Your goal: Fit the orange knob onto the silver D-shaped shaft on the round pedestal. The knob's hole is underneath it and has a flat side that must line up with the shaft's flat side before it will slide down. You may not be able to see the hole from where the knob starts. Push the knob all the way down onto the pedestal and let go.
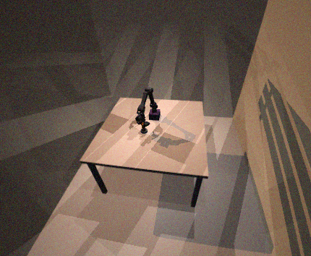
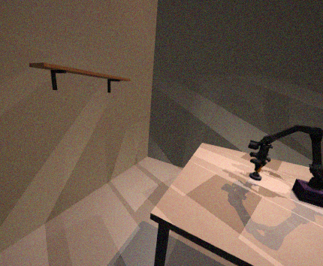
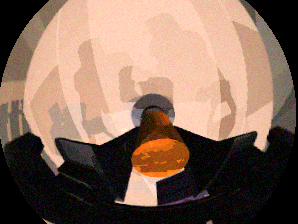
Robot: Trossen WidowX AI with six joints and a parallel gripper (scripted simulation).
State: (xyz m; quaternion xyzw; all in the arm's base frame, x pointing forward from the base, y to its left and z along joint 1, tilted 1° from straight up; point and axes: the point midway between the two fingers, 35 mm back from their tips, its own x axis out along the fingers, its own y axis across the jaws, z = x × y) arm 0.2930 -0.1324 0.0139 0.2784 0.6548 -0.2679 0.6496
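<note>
My gripper tip is now 4 cm above the round dark pedestal. Also, from my gripper tip: orange knob: 3 cm above.
</note>
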